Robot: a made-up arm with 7 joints. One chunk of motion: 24 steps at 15 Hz.
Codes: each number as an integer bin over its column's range. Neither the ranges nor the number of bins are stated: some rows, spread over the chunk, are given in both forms.
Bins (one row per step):
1: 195 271 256 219 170 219
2: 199 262 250 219 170 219
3: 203 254 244 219 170 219
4: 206 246 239 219 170 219
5: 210 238 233 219 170 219
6: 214 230 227 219 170 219
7: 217 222 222 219 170 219
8: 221 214 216 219 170 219
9: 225 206 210 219 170 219
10: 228 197 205 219 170 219
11: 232 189 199 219 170 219
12: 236 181 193 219 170 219
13: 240 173 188 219 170 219
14: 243 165 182 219 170 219
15: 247 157 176 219 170 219
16: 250 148 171 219 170 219
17: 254 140 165 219 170 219
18: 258 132 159 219 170 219
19: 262 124 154 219 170 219
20: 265 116 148 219 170 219
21: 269 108 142 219 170 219
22: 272 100 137 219 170 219
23: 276 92 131 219 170 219
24: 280 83 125 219 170 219
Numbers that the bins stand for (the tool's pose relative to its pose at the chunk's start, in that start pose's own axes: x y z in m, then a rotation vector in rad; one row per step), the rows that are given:
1: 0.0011 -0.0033 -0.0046 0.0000 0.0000 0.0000
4: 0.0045 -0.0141 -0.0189 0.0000 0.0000 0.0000
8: 0.0092 -0.0279 -0.0382 0.0000 0.0000 0.0000
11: 0.0126 -0.0386 -0.0525 0.0000 0.0000 0.0000
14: 0.0161 -0.0490 -0.0668 0.0000 0.0000 0.0000
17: 0.0195 -0.0597 -0.0812 0.0000 0.0000 0.0000
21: 0.0242 -0.0735 -0.1005 0.0000 0.0000 0.0000
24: 0.0277 -0.0843 -0.1148 0.0000 0.0000 0.0000
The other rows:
2: 0.0023 -0.0072 -0.0096 0.0000 0.0000 0.0000
3: 0.0036 -0.0106 -0.0147 0.0000 0.0000 0.0000
5: 0.0058 -0.0175 -0.0239 0.0000 0.0000 0.0000
6: 0.0070 -0.0210 -0.0290 0.0000 0.0000 0.0000
7: 0.0079 -0.0244 -0.0332 0.0000 0.0000 0.0000
9: 0.0105 -0.0313 -0.0433 0.0000 0.0000 0.0000
10: 0.0114 -0.0352 -0.0475 0.0000 0.0000 0.0000
12: 0.0139 -0.0421 -0.0576 0.0000 0.0000 0.0000
13: 0.0151 -0.0455 -0.0618 0.0000 0.0000 0.0000
15: 0.0173 -0.0524 -0.0719 0.0000 0.0000 0.0000
16: 0.0183 -0.0563 -0.0761 0.0000 0.0000 0.0000
18: 0.0208 -0.0632 -0.0862 0.0000 0.0000 0.0000
19: 0.0220 -0.0666 -0.0904 0.0000 0.0000 0.0000
20: 0.0230 -0.0701 -0.0955 0.0000 0.0000 0.0000
22: 0.0252 -0.0769 -0.1047 0.0000 0.0000 0.0000
23: 0.0264 -0.0804 -0.1098 0.0000 0.0000 0.0000

